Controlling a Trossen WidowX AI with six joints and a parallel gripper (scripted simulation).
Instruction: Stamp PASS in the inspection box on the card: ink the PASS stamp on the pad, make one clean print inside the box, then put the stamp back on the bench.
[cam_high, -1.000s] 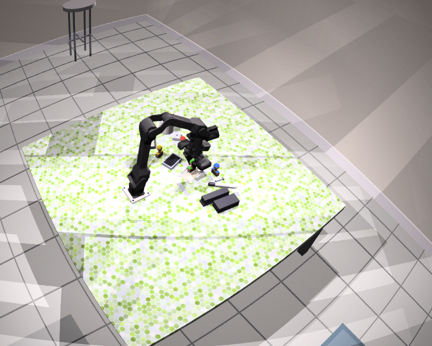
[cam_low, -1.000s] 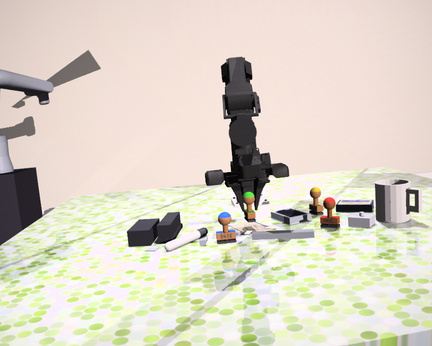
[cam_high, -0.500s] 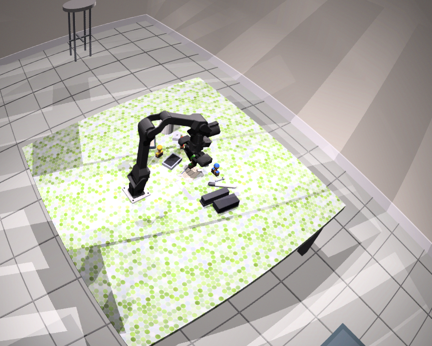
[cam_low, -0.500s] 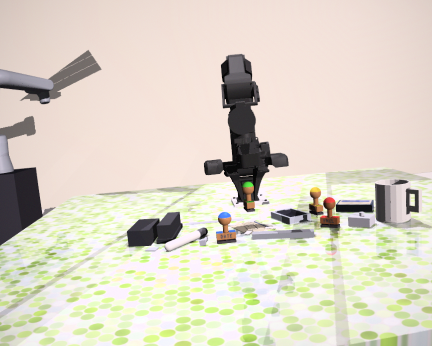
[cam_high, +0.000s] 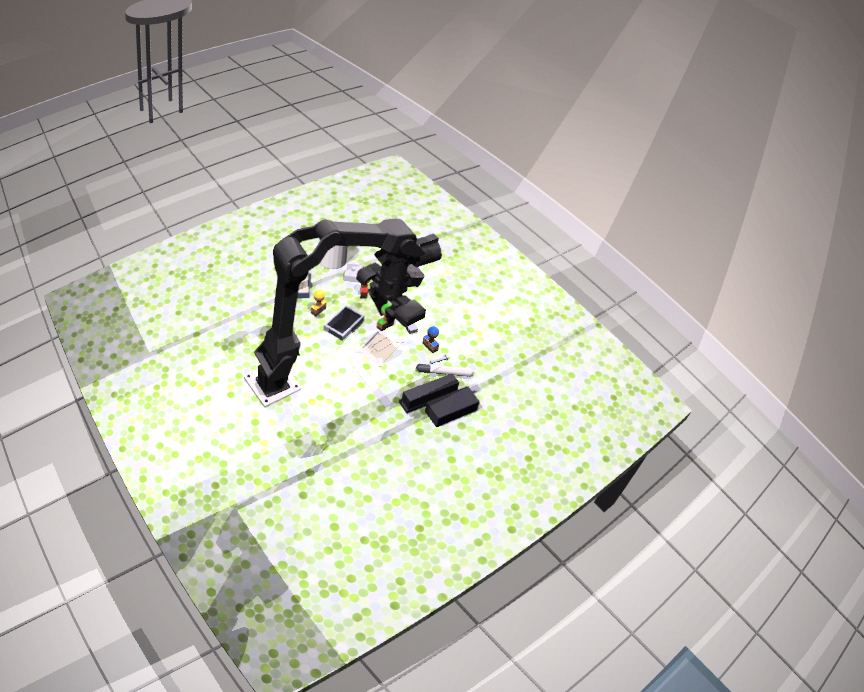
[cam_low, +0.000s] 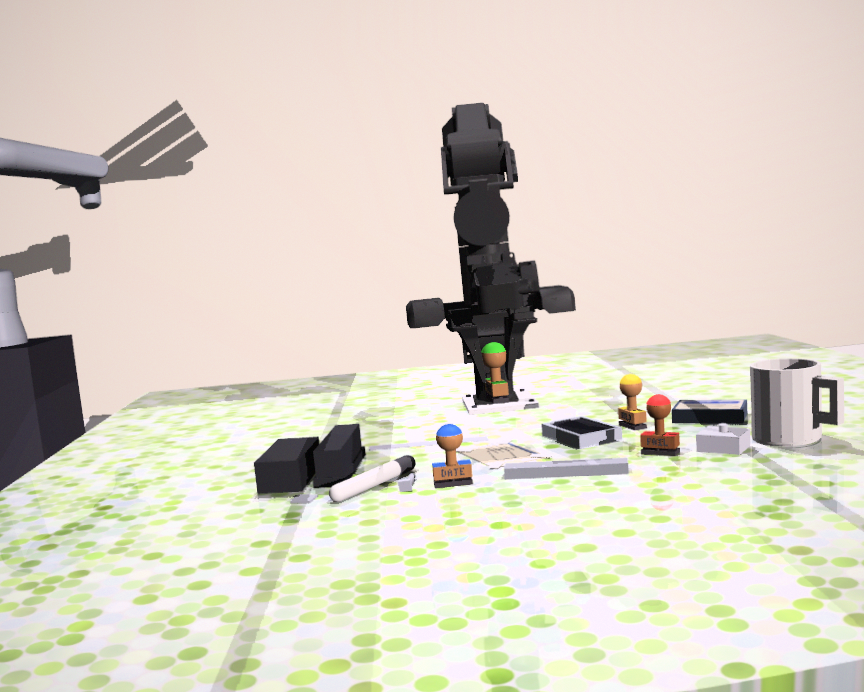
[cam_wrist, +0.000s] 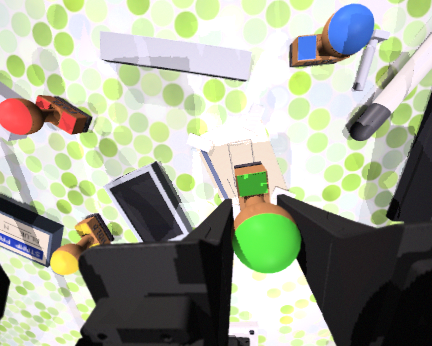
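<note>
Right now my gripper tip is 13 cm to the left of the white marker, 8 cm above it and 7 cm short of it. From my gripper tip the other things lie so: blue date stamp 10 cm ahead, 7 cm below, 6 cm to the right; then green-knobbed pass stamp right at my gripper tip; then beige card 9 cm below, 1 cm behind.
</note>
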